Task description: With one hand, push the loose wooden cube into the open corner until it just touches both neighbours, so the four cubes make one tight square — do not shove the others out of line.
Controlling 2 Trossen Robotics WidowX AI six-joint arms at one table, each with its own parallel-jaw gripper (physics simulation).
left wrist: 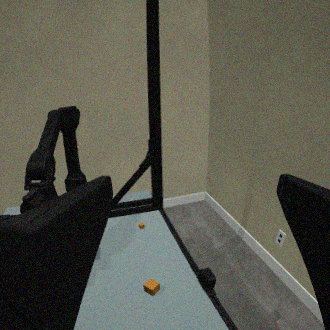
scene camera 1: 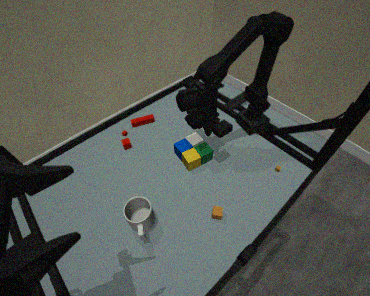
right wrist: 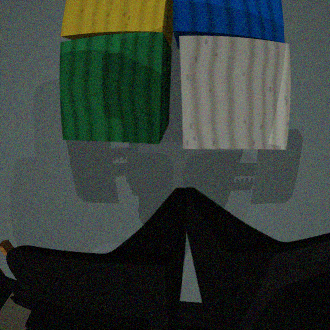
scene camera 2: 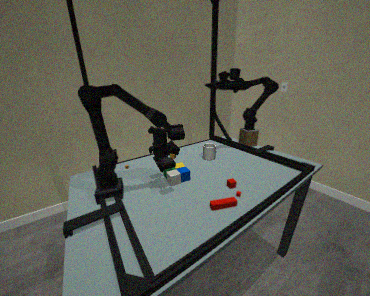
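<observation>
A white-grey wooden cube [scene camera 1: 194, 138] [scene camera 2: 173, 177] [right wrist: 234, 95] sits in a two-by-two group with a blue cube [scene camera 1: 183, 148] [scene camera 2: 184, 174] [right wrist: 230, 17], a yellow cube [scene camera 1: 191, 158] [right wrist: 115, 17] and a green cube [scene camera 1: 203, 152] [right wrist: 111, 90]. In the right wrist view the white cube is close against the blue one, and a narrow strip of table shows between white and green. My right gripper [scene camera 1: 208, 133] [right wrist: 183, 195] is shut and empty, apart from the group on the white and green side. My left gripper [scene camera 1: 76, 203] [left wrist: 198, 184] is open and empty, far from the cubes.
A mug [scene camera 1: 138, 212] [scene camera 2: 209, 151] stands away from the group. An orange block [scene camera 1: 217, 212] [left wrist: 151, 287] and a smaller one [scene camera 1: 278, 168] [left wrist: 141, 226] lie apart. A red bar [scene camera 1: 142, 120] [scene camera 2: 223, 203], red cube [scene camera 1: 126, 144] [scene camera 2: 231, 183] and tiny red piece [scene camera 1: 124, 133] [scene camera 2: 238, 193] lie together.
</observation>
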